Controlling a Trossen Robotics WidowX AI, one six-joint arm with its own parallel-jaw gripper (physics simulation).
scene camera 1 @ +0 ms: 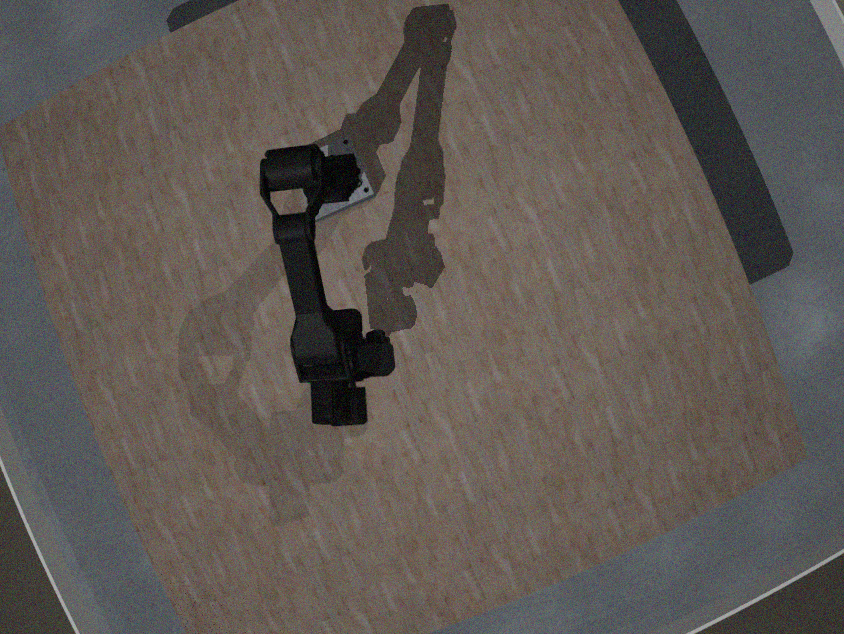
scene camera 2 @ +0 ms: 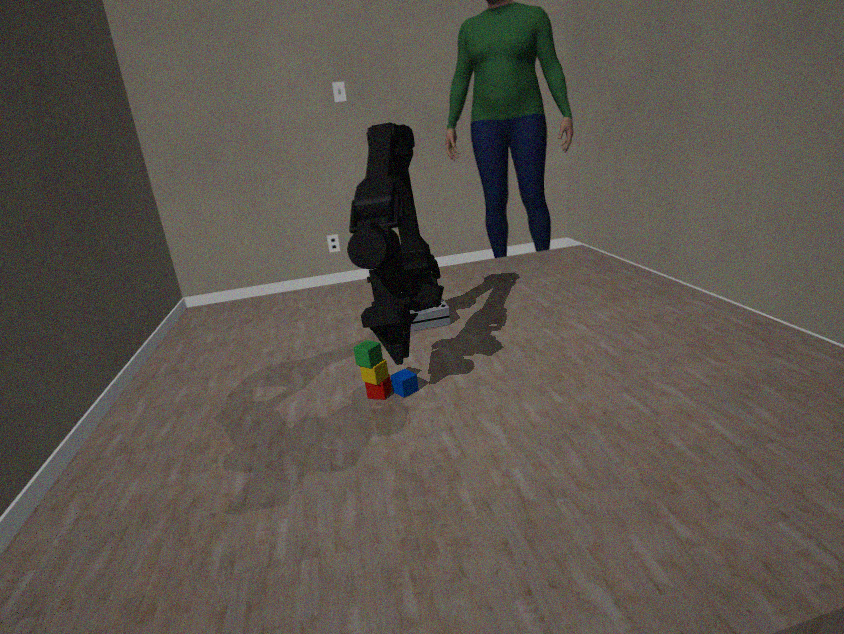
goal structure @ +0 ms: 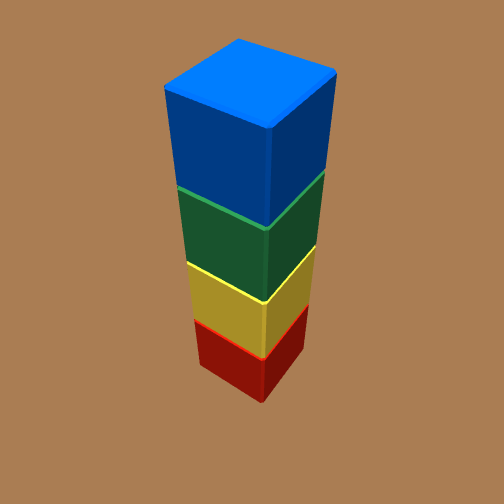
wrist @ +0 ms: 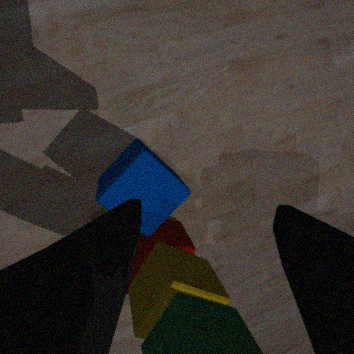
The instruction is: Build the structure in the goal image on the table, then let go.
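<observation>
A three-cube tower stands on the table: a red cube (scene camera 2: 377, 389) (wrist: 173, 234) at the bottom, a yellow cube (scene camera 2: 374, 372) (wrist: 157, 270) on it and a green cube (scene camera 2: 368, 354) (wrist: 200, 325) on top. The layers look slightly turned and offset, and the tower is upright. A blue cube (scene camera 2: 405, 383) (wrist: 145, 182) lies on the table close beside the red one; whether they touch is unclear. My gripper (scene camera 2: 400, 360) (wrist: 208, 213) is open and empty, pointing down close to the tower, above the table. The left finger overlaps parts of the cubes in the wrist view. The cubes are hidden in scene camera 1.
The wood-patterned table top (scene camera 1: 579, 409) (scene camera 2: 545, 477) carries broad arm shadows. The arm's light metal base plate (scene camera 1: 346, 206) (scene camera 2: 431, 318) sits behind the cubes in scene camera 2. A person (scene camera 2: 508, 68) in a green top stands by the far wall.
</observation>
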